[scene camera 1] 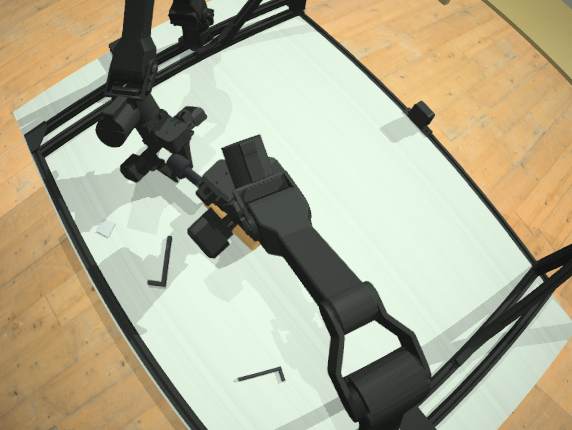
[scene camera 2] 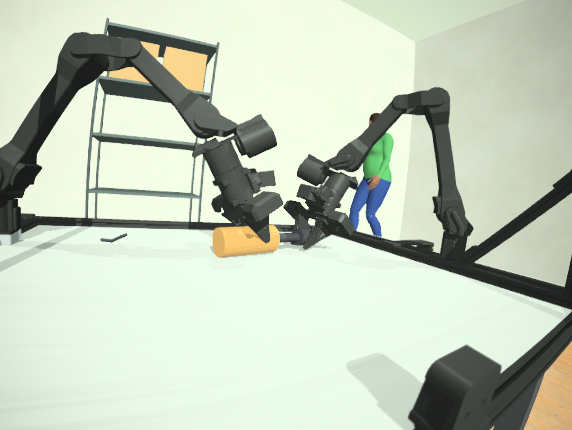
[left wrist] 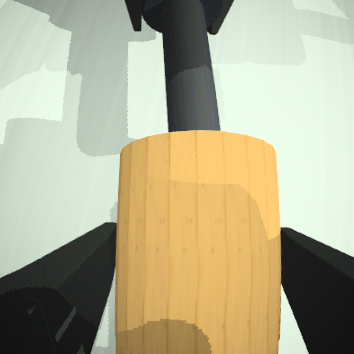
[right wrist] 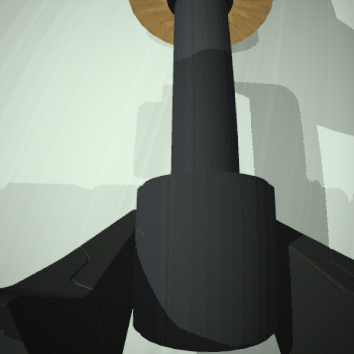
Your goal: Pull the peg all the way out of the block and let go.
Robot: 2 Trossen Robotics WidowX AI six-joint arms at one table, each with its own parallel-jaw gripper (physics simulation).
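Places are measured from the left arm's base along level axes (x ahead, y left, z up), in millimetres.
Where they show: left gripper, fingertip midpoint: (scene camera 2: 260, 239) (left wrist: 197, 237); right gripper, fingertip midpoint: (scene camera 1: 184, 174) (scene camera 2: 297, 246) (left wrist: 174, 30) (right wrist: 196, 222); right arm's base, link origin: (scene camera 1: 195, 38) (scene camera 2: 451, 258).
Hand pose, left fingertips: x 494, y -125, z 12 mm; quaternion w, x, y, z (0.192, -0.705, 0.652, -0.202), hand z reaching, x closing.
Observation:
Each offset is from my left fingertips to the top centre of the thing. "pt": to the spot under its first point. Level surfaces: height alone.
The block, a light wooden cylinder {dx -32, dy -3, dz +29 mm} (scene camera 1: 247, 238) (scene camera 2: 240, 242) (left wrist: 197, 225) (right wrist: 150, 20), lies on its side near the table top. My left gripper (scene camera 2: 260, 232) (left wrist: 197, 237) is shut on it, one finger on each side. The dark peg {dx +79, dy +11, dz +20 mm} (scene camera 1: 192, 176) (scene camera 2: 287, 237) (left wrist: 192, 90) (right wrist: 205, 125) has a bare stretch of shaft between the block and its thick head. The shaft meets the hole in the block's end; how deep it sits is hidden. My right gripper (scene camera 1: 177, 164) (scene camera 2: 301, 236) (right wrist: 196, 222) is shut on the peg's head, beside the block's end.
Two dark L-shaped pieces {dx +6, dy +157, dz -23 mm} (scene camera 1: 166, 265) {dx -275, dy +159, dz -25 mm} (scene camera 1: 260, 374) and a pale square {pt dx +127, dy +204, dz -28 mm} (scene camera 1: 106, 228) lie on the table {dz -31 mm} (scene camera 1: 375, 200) (scene camera 2: 225, 325). A black box {pt dx -110, dy -443, dz +14 mm} (scene camera 1: 421, 114) (scene camera 2: 460, 385) is mounted at the table's edge. Dark rails border the table. A shelf unit (scene camera 2: 150, 142) and a person (scene camera 2: 376, 160) stand behind.

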